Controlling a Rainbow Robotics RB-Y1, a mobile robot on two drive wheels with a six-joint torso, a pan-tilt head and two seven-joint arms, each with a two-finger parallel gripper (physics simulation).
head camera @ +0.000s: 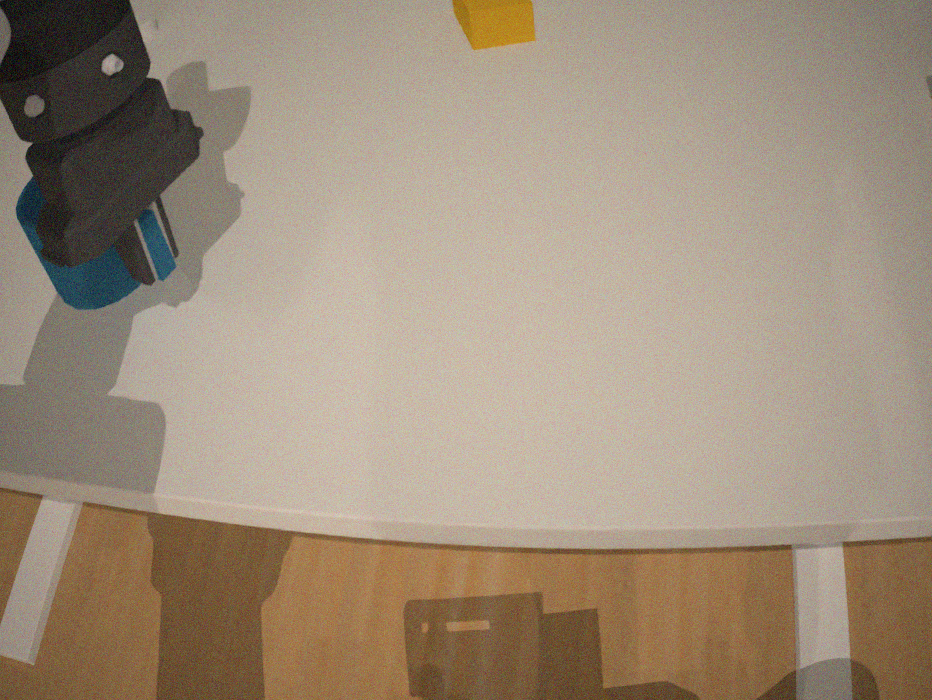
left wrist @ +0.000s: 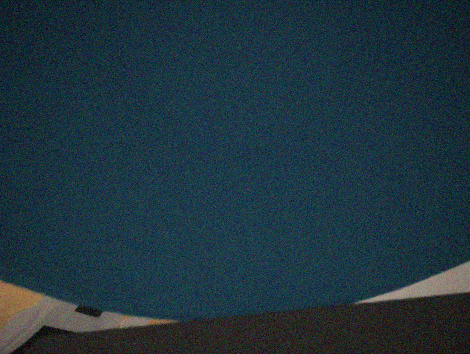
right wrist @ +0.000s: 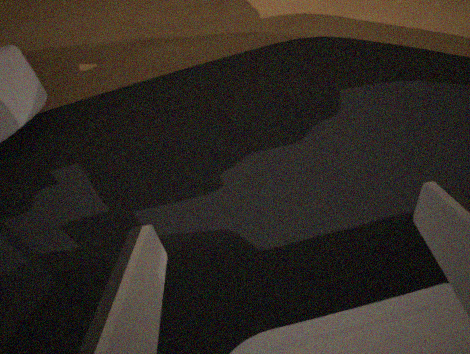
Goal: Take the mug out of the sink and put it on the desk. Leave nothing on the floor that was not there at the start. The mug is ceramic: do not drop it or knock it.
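Places are measured from the robot's base along level axes (x ahead, y left, z up), in metres.
Where they show: left gripper, between the fingertips: [head camera: 156, 267] [left wrist: 241, 201]; right gripper, between the fingertips: [right wrist: 286, 221].
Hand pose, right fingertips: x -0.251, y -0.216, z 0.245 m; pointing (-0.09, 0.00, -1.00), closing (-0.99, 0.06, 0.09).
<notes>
Things, the pixels of their top centre, and the offset from my right fingertips. "*": a spot on its surface instead. Level surfaces: height alone.
- blue mug, centre of its top: [left wrist: 284, 254] [head camera: 84, 184] dy +0.479, dx +0.727, dz +0.596 m
- pale desk, height of its surface: dz +0.475 m
- yellow block, a spot on its surface: [head camera: 501, 24] * dy +0.201, dx +1.032, dz +0.500 m
- wooden floor, height of its surface: dz -0.245 m
A blue mug [head camera: 94, 284] [left wrist: 225, 150] is at the left of the head view, over the pale desk [head camera: 527, 301], and fills most of the left wrist view. My left gripper [head camera: 160, 263] is shut on the mug's handle, a blue strip between its fingers; the gripper hides part of the mug. The mug appears to be above the desk top, but the gap is hard to judge. My right gripper [right wrist: 286, 221] is open, with nothing between its fingers, over a dark surface and away from the mug. The sink does not show in these views.
A yellow block [head camera: 501, 24] is at the top of the head view, on the desk. The desk's near edge [head camera: 482, 533] curves above wooden floor [head camera: 339, 602], with white legs [head camera: 41, 580] [head camera: 821, 595] below. A small part of something [head camera: 929, 85] shows at the right edge.
</notes>
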